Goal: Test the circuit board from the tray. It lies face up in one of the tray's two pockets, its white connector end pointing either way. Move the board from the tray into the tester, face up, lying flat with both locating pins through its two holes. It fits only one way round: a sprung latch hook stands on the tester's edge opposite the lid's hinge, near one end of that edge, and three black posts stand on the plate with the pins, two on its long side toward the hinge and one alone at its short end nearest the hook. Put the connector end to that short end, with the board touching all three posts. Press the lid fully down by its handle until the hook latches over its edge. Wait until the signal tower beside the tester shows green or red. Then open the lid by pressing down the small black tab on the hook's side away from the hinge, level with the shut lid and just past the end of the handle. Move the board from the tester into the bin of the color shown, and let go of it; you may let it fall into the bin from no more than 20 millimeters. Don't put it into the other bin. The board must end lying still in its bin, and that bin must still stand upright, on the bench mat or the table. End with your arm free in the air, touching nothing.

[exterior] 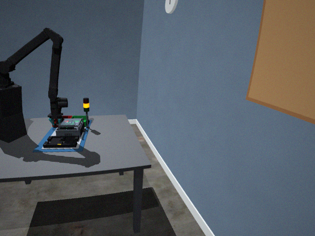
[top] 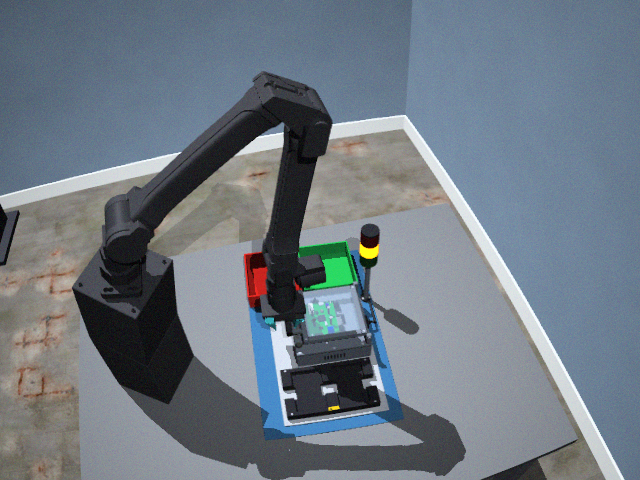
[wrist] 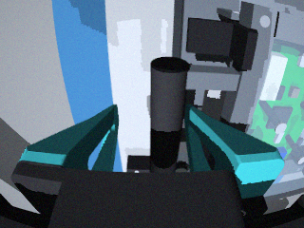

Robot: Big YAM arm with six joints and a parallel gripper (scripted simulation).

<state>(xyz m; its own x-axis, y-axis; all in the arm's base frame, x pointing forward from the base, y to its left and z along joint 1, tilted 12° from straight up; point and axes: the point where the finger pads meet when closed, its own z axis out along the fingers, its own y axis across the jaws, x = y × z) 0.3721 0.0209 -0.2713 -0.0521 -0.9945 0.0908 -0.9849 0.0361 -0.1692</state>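
Now: the black latch hook 60 mm to the left of my hand, 30 mm ahead of it and 20 mm above it. Round my hand: red bin 200 mm to the left, 50 mm below; then green circuit board 90 mm ahead; then clear lid 90 mm ahead, 20 mm above.
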